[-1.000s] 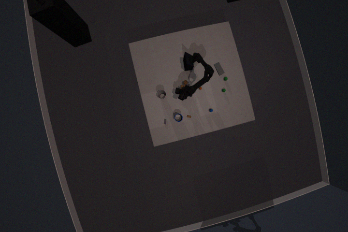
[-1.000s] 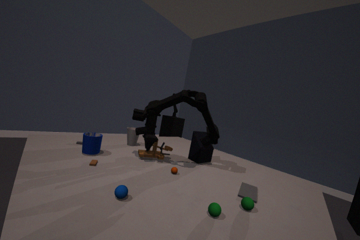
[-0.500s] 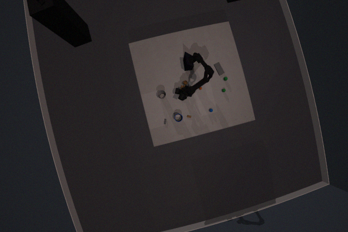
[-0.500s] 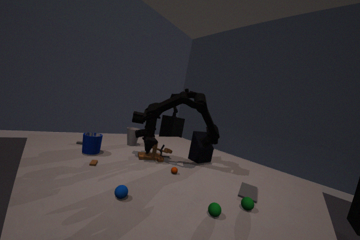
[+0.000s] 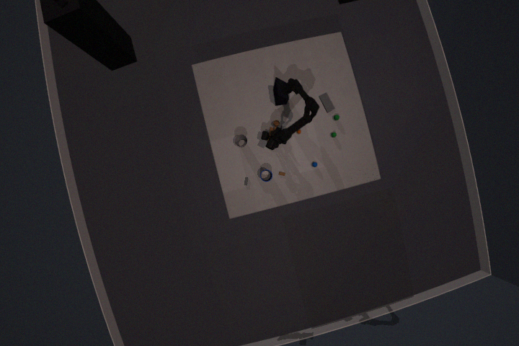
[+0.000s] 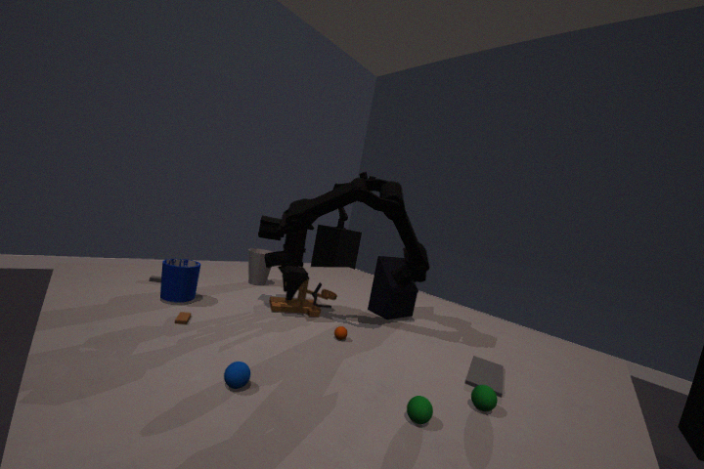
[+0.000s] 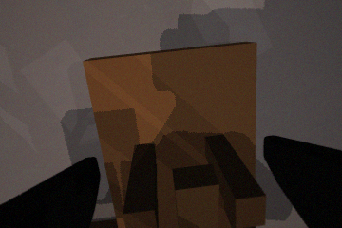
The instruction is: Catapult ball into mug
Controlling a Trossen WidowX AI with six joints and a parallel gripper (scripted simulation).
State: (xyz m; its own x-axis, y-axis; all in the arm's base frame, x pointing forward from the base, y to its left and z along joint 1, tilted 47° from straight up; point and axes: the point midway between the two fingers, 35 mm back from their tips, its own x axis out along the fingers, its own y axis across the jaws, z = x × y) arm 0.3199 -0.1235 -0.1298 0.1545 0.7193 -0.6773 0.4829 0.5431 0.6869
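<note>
Right now my gripper tip is 4 cm below the catapult frame, 4 cm past it and 2 cm to the right of it. From my gripper tip the other things lie so: orange ball (22 cm to the left, 2 cm below); grey cup (24 cm to the right, 5 cm behind, 1 cm below); wooden catapult (5 cm to the left, 5 cm behind, 1 cm above).
</note>
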